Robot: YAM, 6 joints.
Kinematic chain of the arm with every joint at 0, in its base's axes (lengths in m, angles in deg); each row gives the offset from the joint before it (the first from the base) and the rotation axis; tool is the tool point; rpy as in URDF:
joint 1: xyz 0 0 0.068 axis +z
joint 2: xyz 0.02 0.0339 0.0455 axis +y
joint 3: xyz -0.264 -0.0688 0 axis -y
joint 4: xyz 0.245 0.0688 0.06 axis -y
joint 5: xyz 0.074 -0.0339 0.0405 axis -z
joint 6: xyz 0.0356 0 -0.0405 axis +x
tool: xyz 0 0 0 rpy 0 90 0
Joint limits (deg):
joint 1: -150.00..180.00
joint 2: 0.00..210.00
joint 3: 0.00..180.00
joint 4: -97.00..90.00
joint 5: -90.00..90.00
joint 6: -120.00..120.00
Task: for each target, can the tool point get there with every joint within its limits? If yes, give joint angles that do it. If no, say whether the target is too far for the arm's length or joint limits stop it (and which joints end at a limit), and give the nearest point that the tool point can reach.
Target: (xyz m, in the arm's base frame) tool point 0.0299 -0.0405 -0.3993
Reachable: no: joint limits stop it (at a limit: joint 2) | nearest point 0.0484 -0.0656 -0.3394 | short by 0.067 m
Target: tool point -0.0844 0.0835 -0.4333
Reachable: no: joint limits stop it (at a limit: joint 2) | nearest point -0.0999 0.0988 -0.3638 | short by 0.073 m
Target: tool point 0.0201 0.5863 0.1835
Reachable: yes | joints 86.93 146.18 125.73 -5.75 -18.59 -84.79
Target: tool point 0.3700 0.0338 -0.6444
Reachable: no: too far | nearest point 0.3170 0.0290 -0.3736 | short by 0.276 m
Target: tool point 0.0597 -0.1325 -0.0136
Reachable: yes | joints -74.03 141.21 40.28 -55.82 -36.06 -90.99
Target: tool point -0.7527 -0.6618 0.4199
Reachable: no: too far | nearest point -0.4637 -0.4077 0.2999 | short by 0.403 m
